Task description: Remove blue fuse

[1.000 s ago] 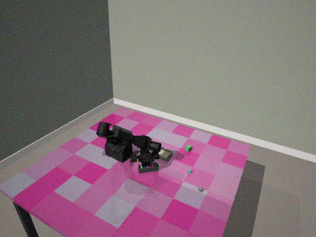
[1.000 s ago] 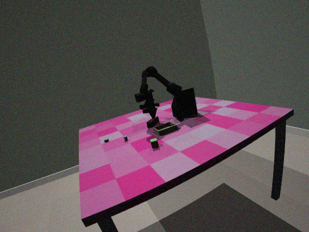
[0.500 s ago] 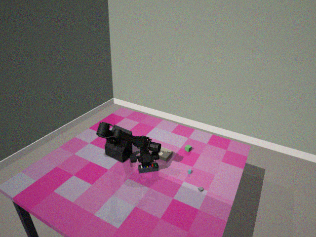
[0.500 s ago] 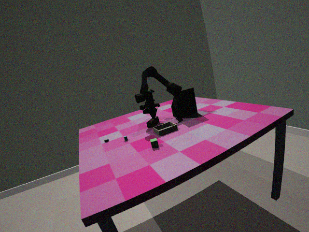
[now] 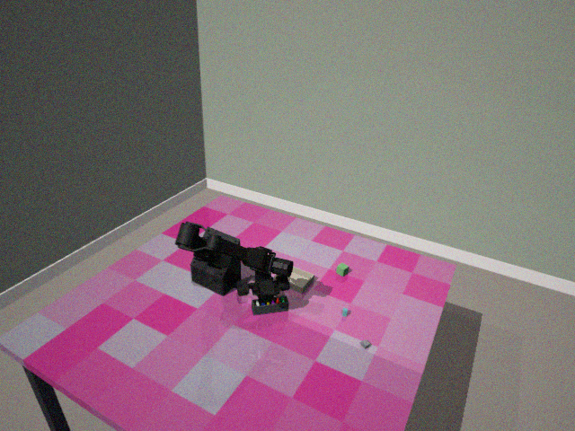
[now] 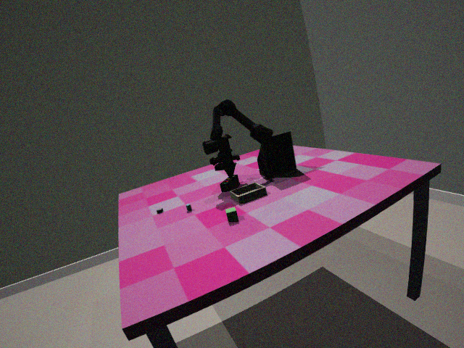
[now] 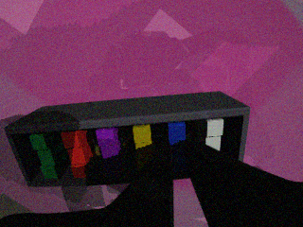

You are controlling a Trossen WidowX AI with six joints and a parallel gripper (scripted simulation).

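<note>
Right now my gripper tip is 10 mm to the right of the yellow fuse, 10 mm short of it and 10 mm above it. Round my gripper tip: blue fuse 10 mm below; then white fuse 20 mm behind, 10 mm to the right, 10 mm below; then purple fuse 30 mm ahead, 20 mm to the left, 10 mm below.
</note>
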